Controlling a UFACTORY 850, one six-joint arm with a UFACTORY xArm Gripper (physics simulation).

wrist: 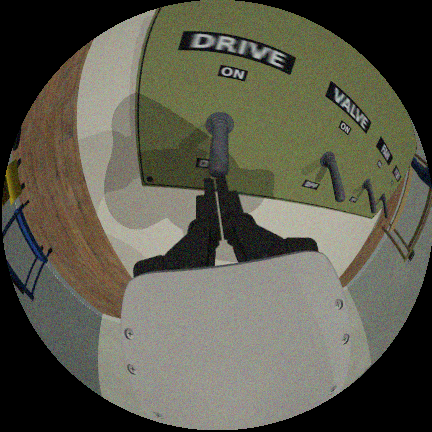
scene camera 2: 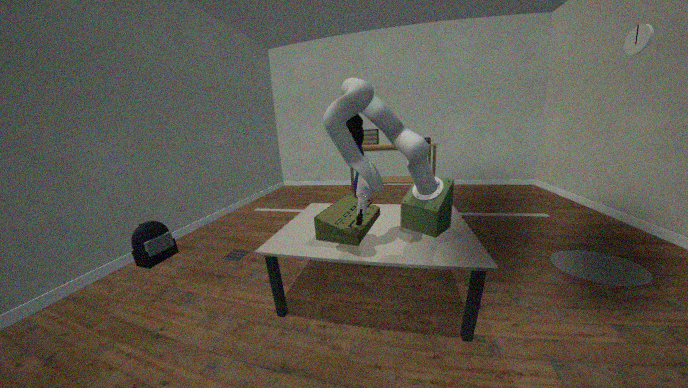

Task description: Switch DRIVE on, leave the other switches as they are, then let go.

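A green switch box (scene camera 2: 336, 234) (wrist: 280, 150) stands on the table. In the wrist view the grey DRIVE lever (wrist: 219, 150) points down toward its OFF label, away from the ON label (wrist: 233, 73), and partly covers OFF. The VALVE lever (wrist: 335, 177) also leans to the OFF side, as do two smaller levers farther right. My gripper (scene camera 2: 359, 223) (wrist: 215, 191) is shut and empty. Its fingertips are right at the lower end of the DRIVE lever; whether they touch it I cannot tell.
The white table (scene camera 2: 425, 255) carries the switch box and the arm's green base block (scene camera 2: 425, 218), which stands to the right of the box in the scene view. A person, mostly hidden, stands behind the arm near a wooden rack (scene camera 2: 434, 160).
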